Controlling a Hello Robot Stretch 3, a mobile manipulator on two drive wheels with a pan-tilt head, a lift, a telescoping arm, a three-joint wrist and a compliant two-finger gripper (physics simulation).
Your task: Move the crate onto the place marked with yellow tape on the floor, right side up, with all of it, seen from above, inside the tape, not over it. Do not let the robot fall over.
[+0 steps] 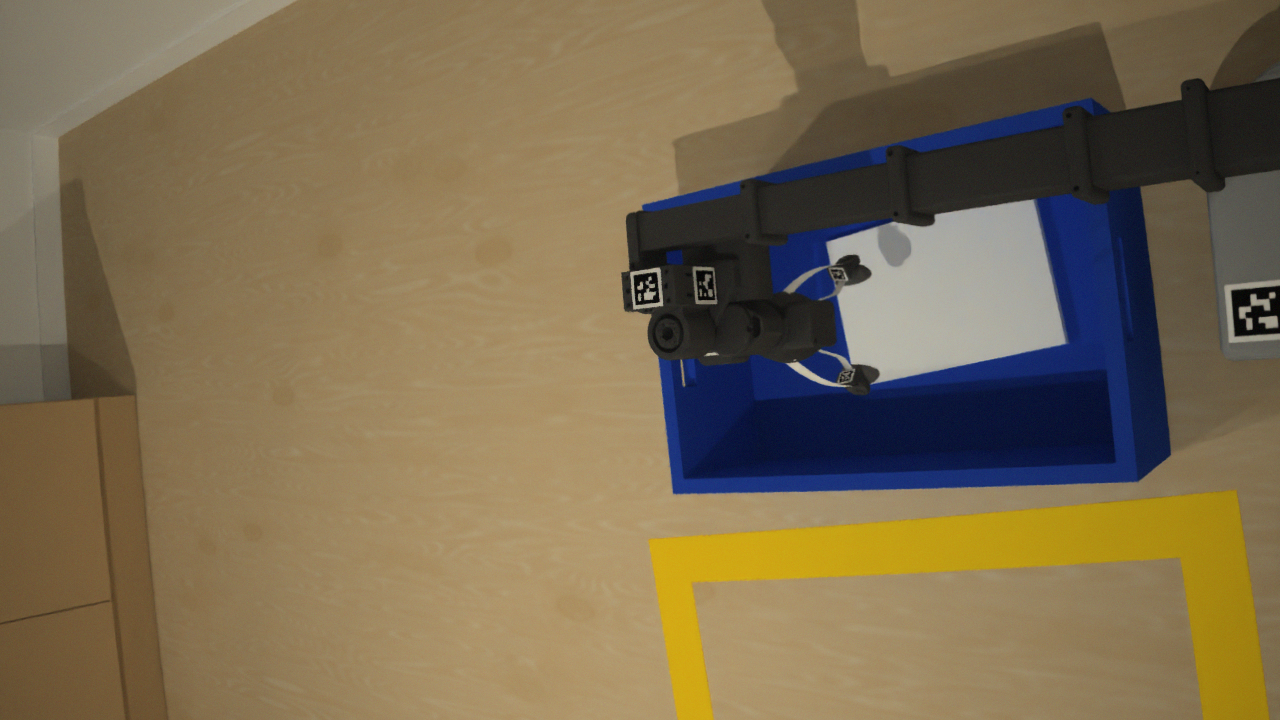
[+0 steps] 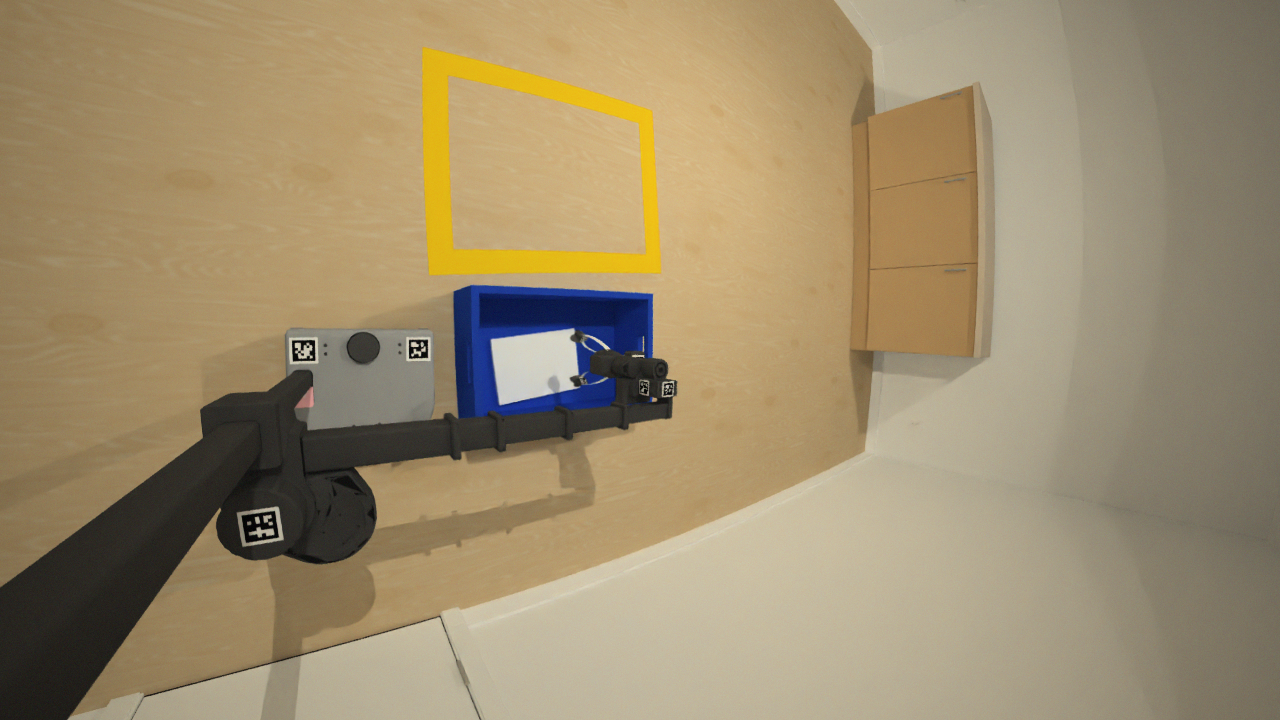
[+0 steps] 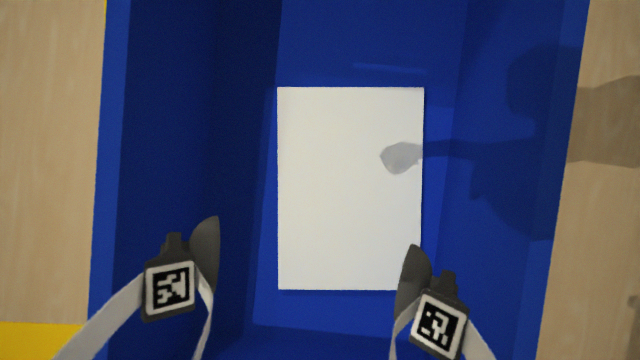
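Pixels of known places: gripper, between the fingertips: point(image 1: 863, 324) point(image 2: 574, 358); robot's base, origin of its link: point(image 2: 363, 346).
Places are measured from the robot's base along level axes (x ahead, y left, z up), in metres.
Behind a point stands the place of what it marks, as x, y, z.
The blue open-topped crate point(image 1: 1149, 358) @(0.041, -0.254, 0.085) point(image 2: 464, 358) @(-0.031, -0.257, 0.129) point(image 3: 107, 150) stands upright on the floor, outside the yellow tape rectangle point(image 1: 939, 540) @(0.278, -0.561, 0.000) point(image 2: 435, 161) @(0.551, -0.179, 0.000) point(image 3: 35, 340). A narrow strip of floor lies between its long side and the nearest tape edge, nearly parallel. A white flat box point(image 1: 948, 295) @(-0.057, -0.509, 0.034) point(image 2: 535, 367) @(-0.073, -0.512, 0.034) point(image 3: 345, 200) lies inside the crate. My gripper point(image 1: 858, 324) @(-0.023, -0.505, 0.310) point(image 2: 579, 359) @(-0.023, -0.505, 0.310) point(image 3: 310, 255) @(-0.023, -0.505, 0.310) is open and empty, over the crate's inside near the end far from my base. Its exact height is unclear. My arm hides part of the crate's other long side.
My base point(image 1: 1253, 232) @(-0.082, -0.128, 0.160) point(image 2: 384, 385) @(-0.091, -0.046, 0.160) is close to the crate's near end. The extended arm point(image 1: 984, 174) @(-0.102, -0.243, 0.665) point(image 2: 528, 425) @(-0.098, -0.229, 0.666) passes over the crate. A wooden cabinet point(image 1: 53, 537) @(0.358, -3.005, 0.301) point(image 2: 921, 223) @(0.870, -3.012, 0.516) stands by the far wall. Another wall point(image 2: 716, 591) @(-0.930, -1.067, 0.399) runs along the side away from the tape.
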